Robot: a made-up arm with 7 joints. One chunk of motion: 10 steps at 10 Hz.
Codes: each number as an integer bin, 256 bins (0 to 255) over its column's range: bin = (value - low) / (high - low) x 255, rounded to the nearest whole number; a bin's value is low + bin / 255 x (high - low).
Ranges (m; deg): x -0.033..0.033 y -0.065..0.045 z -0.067..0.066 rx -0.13..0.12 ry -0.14..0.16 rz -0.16..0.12
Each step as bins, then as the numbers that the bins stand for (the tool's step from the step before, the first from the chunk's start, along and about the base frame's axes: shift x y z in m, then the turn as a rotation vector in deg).
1 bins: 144 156 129 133 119 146
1 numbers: 0.00427 0.00229 0.00028 0.000 0.000 0.000
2 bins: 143 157 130 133 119 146
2 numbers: 0.00401 0.00273 0.00080 0.000 0.000 0.000
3 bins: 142 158 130 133 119 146
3 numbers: 0.00375 0.00316 0.00080 0.000 0.000 0.000
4 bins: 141 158 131 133 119 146
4 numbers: 0.00349 0.00316 0.00133 0.000 0.000 0.000
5 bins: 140 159 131 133 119 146
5 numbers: 0.00324 0.00359 0.00133 0.000 0.000 0.000
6 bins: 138 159 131 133 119 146
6 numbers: 0.00272 0.00359 0.00133 0.000 0.000 0.000
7 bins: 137 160 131 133 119 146
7 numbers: 0.00246 0.00402 0.00133 0.000 0.000 0.000
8 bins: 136 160 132 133 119 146
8 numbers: 0.00220 0.00402 0.00185 0.000 0.000 0.000
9 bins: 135 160 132 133 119 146
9 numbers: 0.00194 0.00402 0.00185 0.000 0.000 0.000
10 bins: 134 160 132 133 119 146
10 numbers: 0.00168 0.00402 0.00185 0.000 0.000 0.000
